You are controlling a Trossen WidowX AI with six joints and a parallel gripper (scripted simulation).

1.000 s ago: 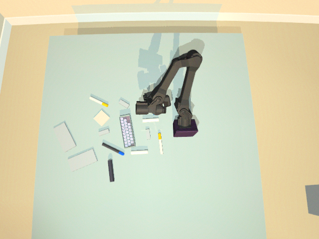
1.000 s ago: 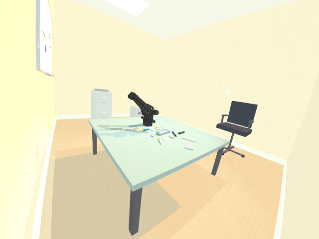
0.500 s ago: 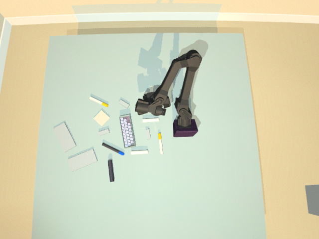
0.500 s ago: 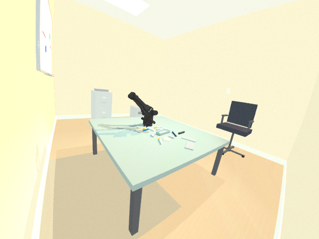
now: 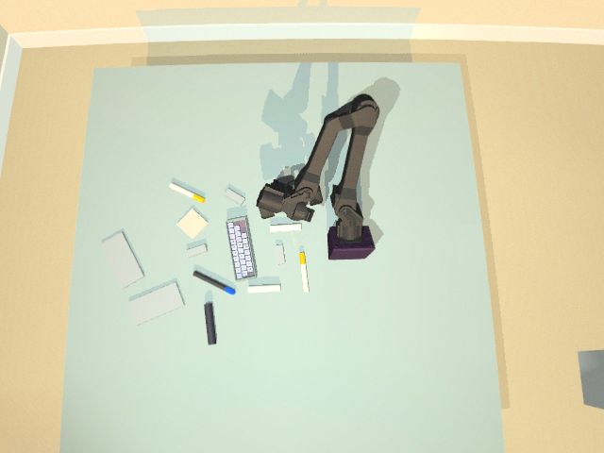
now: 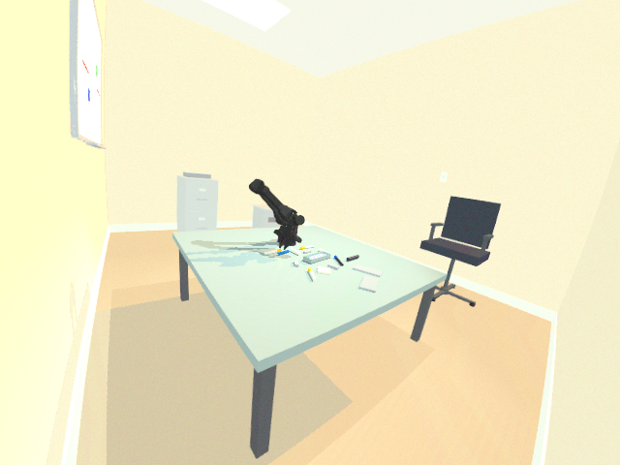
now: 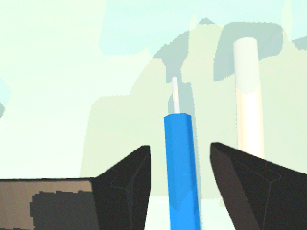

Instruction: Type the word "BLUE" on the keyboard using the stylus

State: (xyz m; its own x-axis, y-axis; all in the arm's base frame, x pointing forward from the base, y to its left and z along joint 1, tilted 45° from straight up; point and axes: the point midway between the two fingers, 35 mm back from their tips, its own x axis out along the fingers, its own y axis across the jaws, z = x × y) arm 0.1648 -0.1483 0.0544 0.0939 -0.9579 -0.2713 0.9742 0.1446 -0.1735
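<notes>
The blue stylus lies 30 mm below my gripper tip and 10 mm to the right of it. Round my gripper tip: tan block (300 mm ahead, 70 mm to the left, 30 mm below); dark cylinder (380 mm to the left, 250 mm ahead, 20 mm below); pale stylus tip (40 mm to the right, 30 mm below, 10 mm ahead).
</notes>
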